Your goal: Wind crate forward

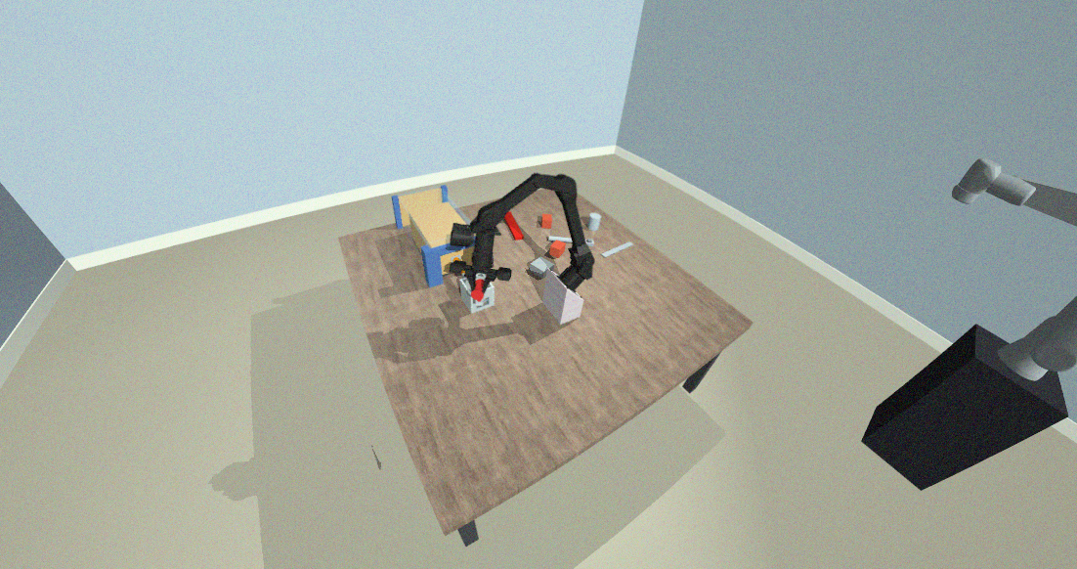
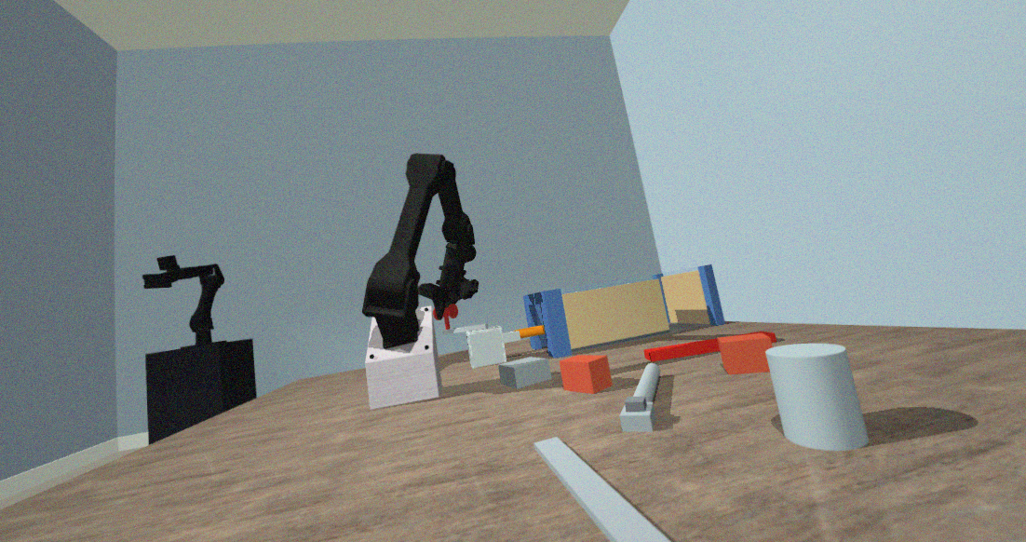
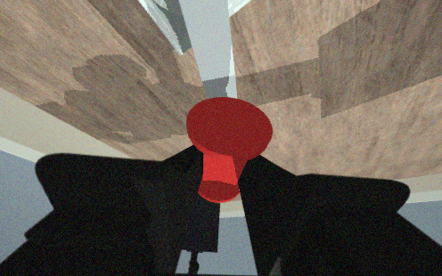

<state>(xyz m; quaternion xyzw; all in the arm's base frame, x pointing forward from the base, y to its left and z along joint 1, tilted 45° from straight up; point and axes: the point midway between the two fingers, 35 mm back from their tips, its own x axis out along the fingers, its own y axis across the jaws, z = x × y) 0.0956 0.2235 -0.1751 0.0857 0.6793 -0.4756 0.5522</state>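
My gripper tip is 50 mm short of the winch handle, 20 mm to the left of it and 30 mm above it. From my gripper tip the other things lie so: blue steel frame 260 mm ahead, 50 mm to the right, 30 mm below; grey winch 90 mm ahead, 50 mm to the right, 100 mm below; red knob 10 mm ahead, 10 mm to the right.
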